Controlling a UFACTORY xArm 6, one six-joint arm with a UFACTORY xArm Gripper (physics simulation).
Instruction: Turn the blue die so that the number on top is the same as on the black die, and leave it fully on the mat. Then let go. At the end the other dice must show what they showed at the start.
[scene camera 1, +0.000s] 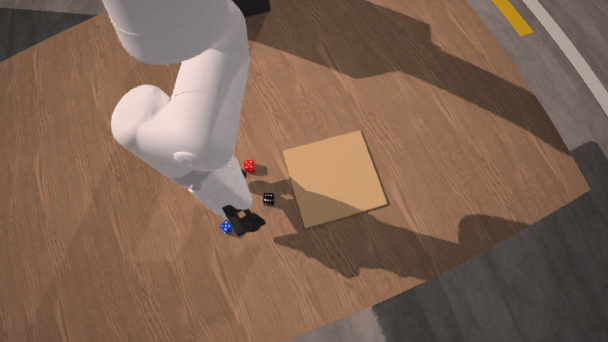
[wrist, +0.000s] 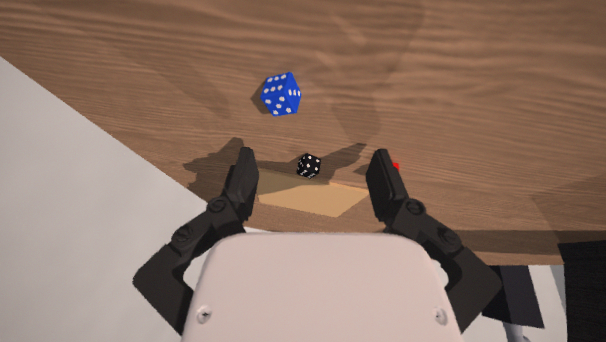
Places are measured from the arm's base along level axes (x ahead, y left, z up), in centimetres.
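Pixels of known places: gripper, between the fingertips: (scene camera 1: 247, 202) (wrist: 313, 161).
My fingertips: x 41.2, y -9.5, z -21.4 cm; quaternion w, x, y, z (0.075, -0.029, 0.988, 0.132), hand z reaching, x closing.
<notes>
Ahead of a thing's pixels: the offset from my fingertips to its top centre. Level surfaces: height alone.
The blue die @(dy -4.7, dx +2.4, dz -0.5 cm) (scene camera 1: 226, 227) (wrist: 281, 95) lies on the table, off the mat. Its top seems to show five; in the wrist view a six and a three show on its sides. The black die @(dy +3.3, dx +0.3, dz -0.5 cm) (scene camera 1: 268, 199) (wrist: 309, 166) lies between the blue die and the tan mat @(dy +14.7, dx +0.4, dz -1.7 cm) (scene camera 1: 340, 160) (wrist: 320, 200), with six on top as seen in the scene view. The red die @(dy +2.2, dx -6.4, dz -0.5 cm) (scene camera 1: 249, 166) (wrist: 395, 166) shows five on top in the scene view; a finger hides most of it in the wrist view. My gripper (scene camera 1: 253, 226) (wrist: 313, 161) is open and empty, tilted above the table near the blue die.
The arm (scene camera 1: 200, 120) reaches over the table @(dz -2.1 cm) (scene camera 1: 150, 285) from the top, close to the red die in the scene view. The mat lies right of the black die there, partly in the arm's shadow. Table edges show at the right and lower right.
</notes>
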